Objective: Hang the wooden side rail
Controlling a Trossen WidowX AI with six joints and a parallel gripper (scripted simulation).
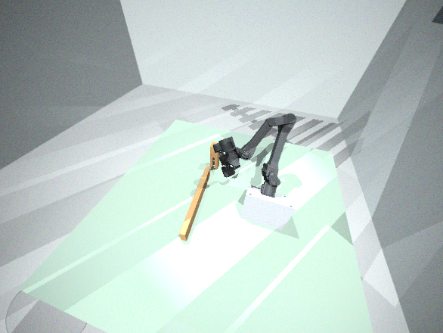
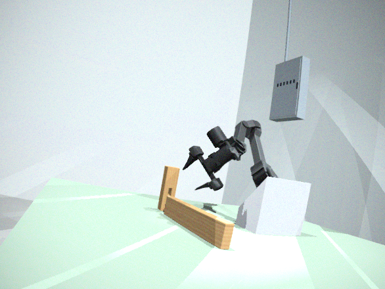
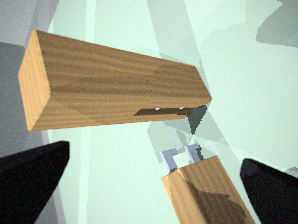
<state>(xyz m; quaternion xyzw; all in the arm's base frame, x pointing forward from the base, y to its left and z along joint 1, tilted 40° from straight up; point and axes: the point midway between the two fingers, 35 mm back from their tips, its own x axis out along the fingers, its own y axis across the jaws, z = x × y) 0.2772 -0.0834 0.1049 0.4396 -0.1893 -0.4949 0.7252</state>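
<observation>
Now: gripper tip 8 cm to the left of the headboard post, 6 cm above it and 5 cm short of it.
</observation>
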